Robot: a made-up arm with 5 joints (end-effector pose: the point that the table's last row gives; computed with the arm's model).
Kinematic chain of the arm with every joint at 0, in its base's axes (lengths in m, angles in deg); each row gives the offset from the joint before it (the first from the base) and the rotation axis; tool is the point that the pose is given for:
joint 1: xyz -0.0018 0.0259 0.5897 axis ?
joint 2: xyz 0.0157 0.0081 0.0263 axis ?
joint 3: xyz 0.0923 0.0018 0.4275 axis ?
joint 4: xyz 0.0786 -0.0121 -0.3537 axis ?
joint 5: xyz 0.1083 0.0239 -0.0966 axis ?
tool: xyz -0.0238 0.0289 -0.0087
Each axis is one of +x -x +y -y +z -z.
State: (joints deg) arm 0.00 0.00 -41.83 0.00 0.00
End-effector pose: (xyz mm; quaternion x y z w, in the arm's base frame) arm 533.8 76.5 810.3 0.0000 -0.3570 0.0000 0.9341
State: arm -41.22 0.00 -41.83 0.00 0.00
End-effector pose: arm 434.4 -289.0 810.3 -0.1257 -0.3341 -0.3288 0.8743
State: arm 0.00 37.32 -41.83 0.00 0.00
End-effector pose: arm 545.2 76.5 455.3 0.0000 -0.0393 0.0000 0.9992
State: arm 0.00 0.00 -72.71 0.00 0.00
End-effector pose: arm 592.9 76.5 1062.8 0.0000 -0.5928 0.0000 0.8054
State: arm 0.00 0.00 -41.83 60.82 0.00
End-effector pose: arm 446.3 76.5 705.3 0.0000 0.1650 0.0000 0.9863
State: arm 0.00 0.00 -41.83 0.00 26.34
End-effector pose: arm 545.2 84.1 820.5 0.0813 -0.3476 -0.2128 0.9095
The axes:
joint 1: +z
joint 2: +y
joint 3: +y
joint 4: +y
joint 5: -z

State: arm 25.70 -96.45 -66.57 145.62 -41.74
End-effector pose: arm -276.6 -75.9 941.8 -0.0211 -0.1498 0.5487 0.8222
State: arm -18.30 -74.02 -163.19 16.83 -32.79
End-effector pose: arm -782.6 319.0 981.1 0.4047 0.8468 0.0435 0.3424
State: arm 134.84 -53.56 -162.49 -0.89 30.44
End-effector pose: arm 443.3 -504.9 1206.5 -0.9407 0.1215 0.2503 0.1942
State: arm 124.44 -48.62 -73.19 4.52 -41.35
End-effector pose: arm -67.6 72.9 1332.8 0.5664 -0.6391 0.5163 0.0644
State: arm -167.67 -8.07 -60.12 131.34 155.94
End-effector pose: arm -366.8 -59.0 819.7 -0.0535 -0.5209 0.2660 0.8094
